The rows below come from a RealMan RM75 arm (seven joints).
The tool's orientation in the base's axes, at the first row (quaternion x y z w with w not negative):
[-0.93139, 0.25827, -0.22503, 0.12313]
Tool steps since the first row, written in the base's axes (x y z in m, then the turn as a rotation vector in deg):
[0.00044, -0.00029, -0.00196, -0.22, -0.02, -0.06]
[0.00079, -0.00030, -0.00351, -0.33, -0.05, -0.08]
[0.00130, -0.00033, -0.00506, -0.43, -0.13, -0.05]
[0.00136, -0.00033, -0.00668, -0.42, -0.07, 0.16]
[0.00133, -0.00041, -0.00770, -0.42, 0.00, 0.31]
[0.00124, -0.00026, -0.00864, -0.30, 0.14, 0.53]
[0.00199, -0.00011, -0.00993, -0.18, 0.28, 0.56]
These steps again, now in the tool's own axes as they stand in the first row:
[-0.00020, 0.00073, 0.00188, -0.18, 0.13, -0.06]
[-0.00048, 0.00113, 0.00340, -0.25, 0.21, -0.10]
[-0.00063, 0.00147, 0.00498, -0.28, 0.31, -0.18]
[-0.00116, 0.00201, 0.00642, -0.23, 0.18, -0.35]
[-0.00150, 0.00244, 0.00728, -0.21, 0.07, -0.47]
[-0.00198, 0.00268, 0.00807, -0.12, -0.17, -0.59]
[-0.00195, 0.00268, 0.00957, -0.09, -0.35, -0.54]

